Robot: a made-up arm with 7 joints.
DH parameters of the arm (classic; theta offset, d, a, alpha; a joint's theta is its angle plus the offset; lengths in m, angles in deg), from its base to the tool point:
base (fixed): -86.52 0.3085 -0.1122 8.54
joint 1: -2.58 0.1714 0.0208 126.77
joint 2: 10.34 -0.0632 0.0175 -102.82
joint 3: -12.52 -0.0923 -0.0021 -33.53
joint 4: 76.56 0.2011 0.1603 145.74
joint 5: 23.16 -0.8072 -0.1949 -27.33
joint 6: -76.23 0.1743 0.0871 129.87
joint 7: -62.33 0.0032 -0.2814 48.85
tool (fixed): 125.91 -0.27 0 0
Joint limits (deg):
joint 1: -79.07..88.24
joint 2: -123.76..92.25
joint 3: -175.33..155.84
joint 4: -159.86..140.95
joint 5: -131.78..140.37
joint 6: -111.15..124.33
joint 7: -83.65..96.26
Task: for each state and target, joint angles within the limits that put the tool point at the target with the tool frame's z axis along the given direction. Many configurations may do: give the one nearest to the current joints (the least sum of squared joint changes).
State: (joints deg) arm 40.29 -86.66 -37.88 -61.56 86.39 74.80 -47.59
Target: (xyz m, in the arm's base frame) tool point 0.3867 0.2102 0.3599 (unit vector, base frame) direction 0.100 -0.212 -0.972
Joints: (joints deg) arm 60.03 -82.72 -55.80 -100.94 87.91 54.49 -19.89
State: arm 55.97 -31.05 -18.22 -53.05 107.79 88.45 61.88
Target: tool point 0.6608 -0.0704 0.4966 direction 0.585 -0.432 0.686
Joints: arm 48.50 -25.18 -29.66 -78.11 116.11 118.95 63.77
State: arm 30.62 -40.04 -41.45 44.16 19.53 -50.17 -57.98
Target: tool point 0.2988 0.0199 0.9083 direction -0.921 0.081 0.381
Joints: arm 1.14 -40.13 -60.33 50.18 13.22 -10.37 -67.93
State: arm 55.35 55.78 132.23 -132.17 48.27 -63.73 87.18
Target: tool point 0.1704 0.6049 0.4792 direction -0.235 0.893 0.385
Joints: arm 32.24 53.82 111.24 -159.40 72.78 -96.56 47.20
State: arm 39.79 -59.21 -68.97 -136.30 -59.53 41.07 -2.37
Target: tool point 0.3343 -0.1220 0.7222 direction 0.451 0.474 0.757
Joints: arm 53.05 -45.92 -31.74 -111.83 -75.80 50.14 -5.62
